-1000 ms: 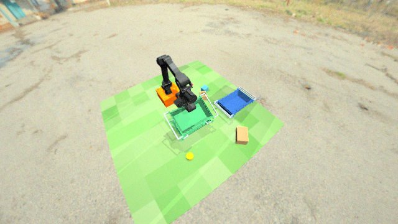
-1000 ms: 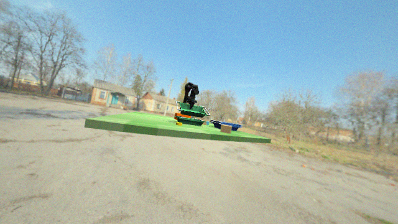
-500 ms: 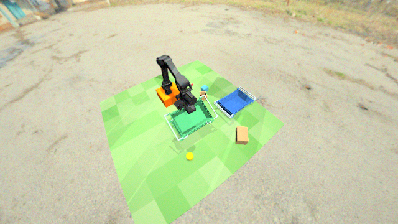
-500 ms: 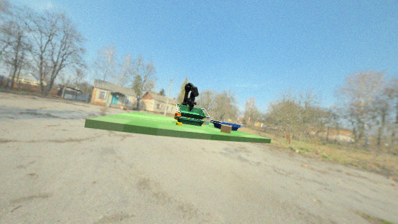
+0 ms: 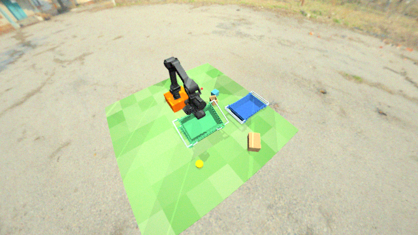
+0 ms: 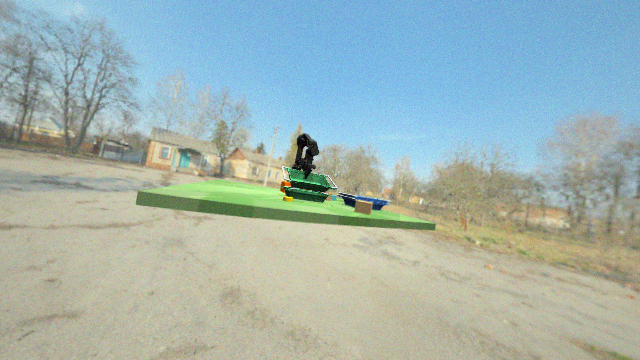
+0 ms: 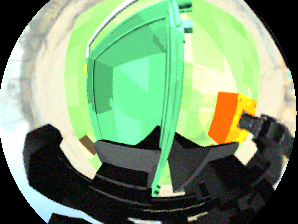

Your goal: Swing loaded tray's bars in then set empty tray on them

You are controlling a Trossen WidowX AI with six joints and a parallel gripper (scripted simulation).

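The green tray lies 70 mm ahead of my gripper tip and 10 mm to the left of it. From my gripper tip the other things lie so: small box (180 mm behind, 240 mm to the left, 120 mm below); cyan cube (270 mm behind, 300 mm to the left, 110 mm below).
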